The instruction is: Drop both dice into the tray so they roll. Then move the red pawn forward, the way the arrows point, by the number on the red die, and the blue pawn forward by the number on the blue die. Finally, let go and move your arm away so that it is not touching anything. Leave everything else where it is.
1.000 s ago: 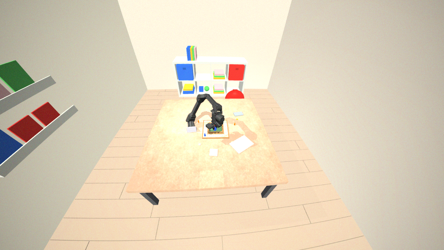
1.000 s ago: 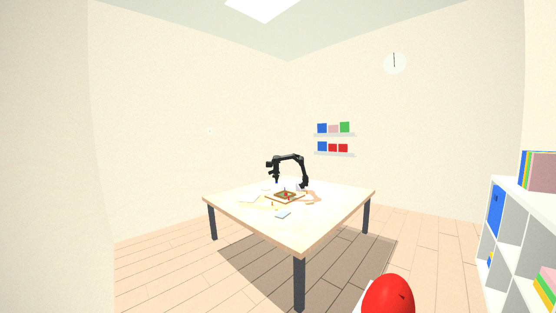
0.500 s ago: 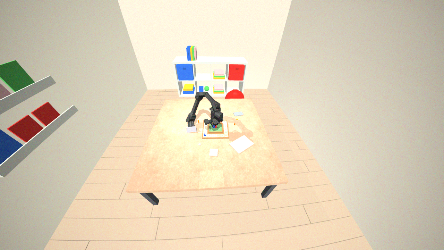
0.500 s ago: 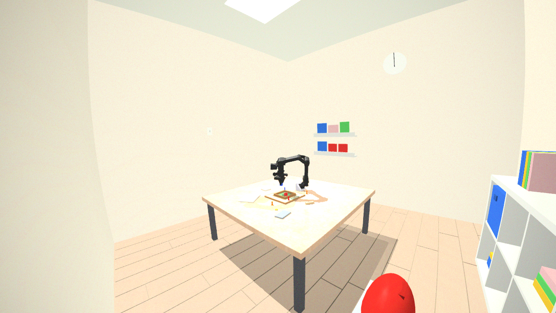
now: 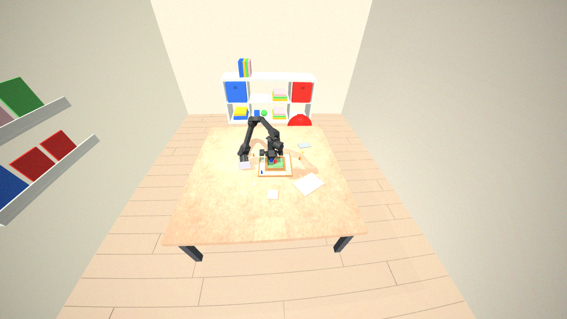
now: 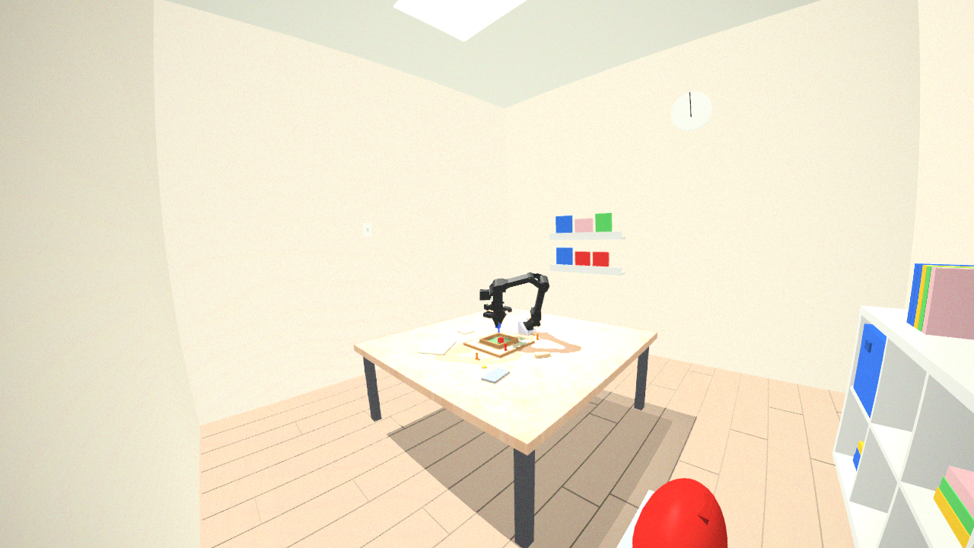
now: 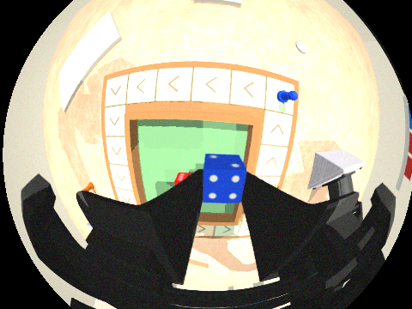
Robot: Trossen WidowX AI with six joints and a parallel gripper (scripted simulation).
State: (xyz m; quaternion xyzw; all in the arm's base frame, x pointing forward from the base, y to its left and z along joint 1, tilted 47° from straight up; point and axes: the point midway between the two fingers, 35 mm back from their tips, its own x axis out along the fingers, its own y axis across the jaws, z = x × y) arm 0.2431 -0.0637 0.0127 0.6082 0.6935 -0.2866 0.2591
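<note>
The red pawn is 11 cm ahead of my gripper tip, 15 cm to the left of it and 6 cm below it. From my gripper tip the other things lie so: white sheet: 29 cm ahead, 19 cm to the right, 8 cm below; green tray: 4 cm ahead, 4 cm to the left, 8 cm below; blue pawn: 8 cm behind, 7 cm to the right, 6 cm below.
</note>
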